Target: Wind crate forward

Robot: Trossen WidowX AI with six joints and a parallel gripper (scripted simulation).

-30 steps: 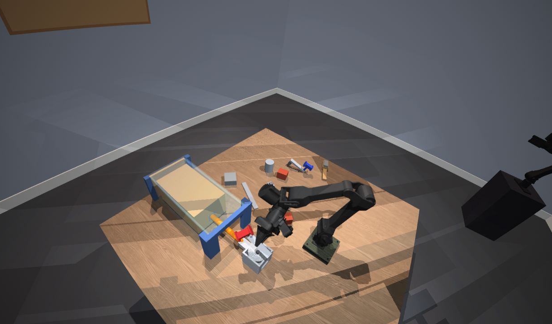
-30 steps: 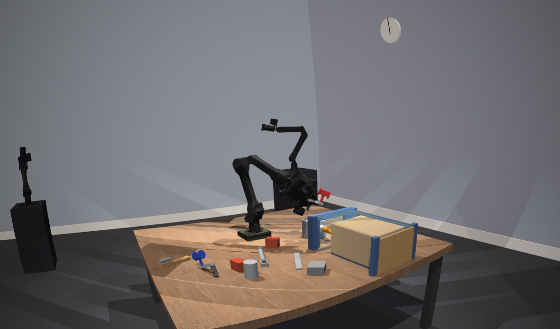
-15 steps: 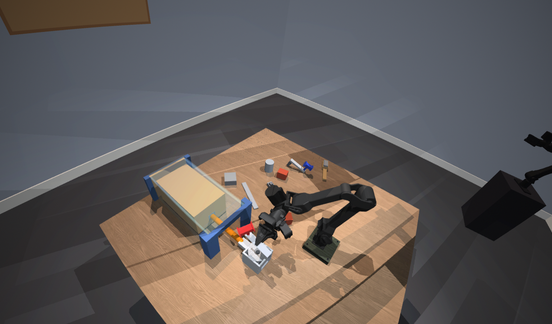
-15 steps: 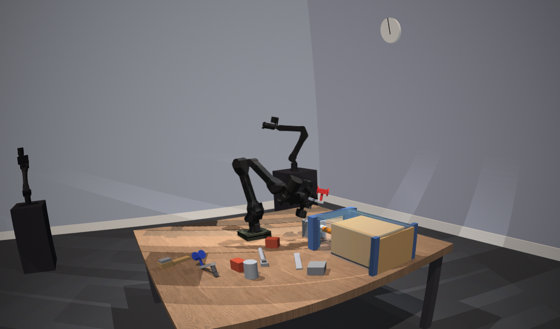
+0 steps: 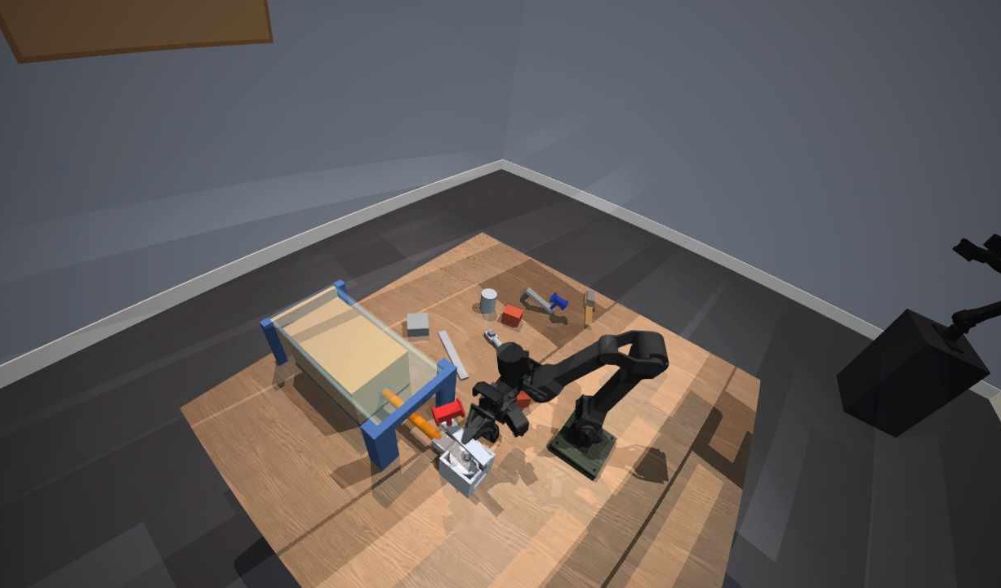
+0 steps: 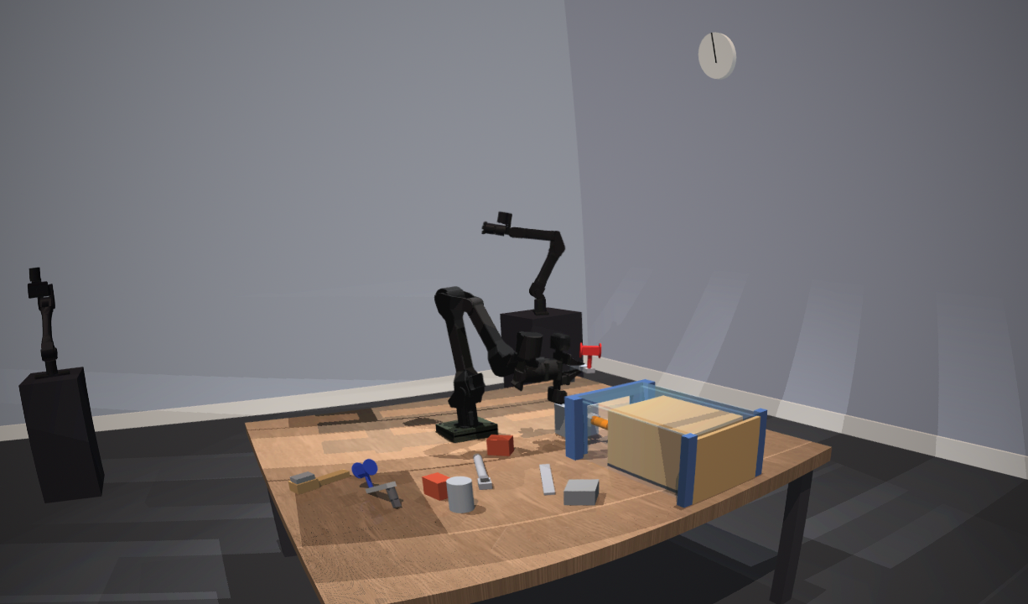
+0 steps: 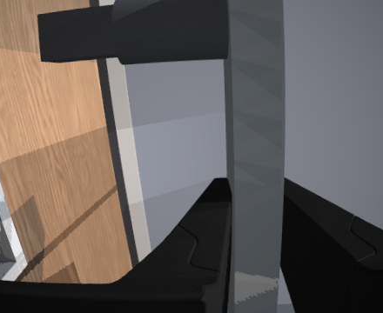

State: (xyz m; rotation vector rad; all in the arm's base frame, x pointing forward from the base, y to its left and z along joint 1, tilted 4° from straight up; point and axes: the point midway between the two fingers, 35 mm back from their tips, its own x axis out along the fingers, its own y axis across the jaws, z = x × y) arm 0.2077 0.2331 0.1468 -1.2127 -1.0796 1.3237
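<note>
My gripper tip is now 50 mm short of the red knob, 20 mm to the left of it and 40 mm below it. The rest, counted from my gripper tip: grey winch (20 mm behind, 40 mm to the right, 160 mm below); blue frame (160 mm ahead, 40 mm to the right, 90 mm below); winch handle (10 mm ahead, 10 mm to the right, 10 mm above).
</note>
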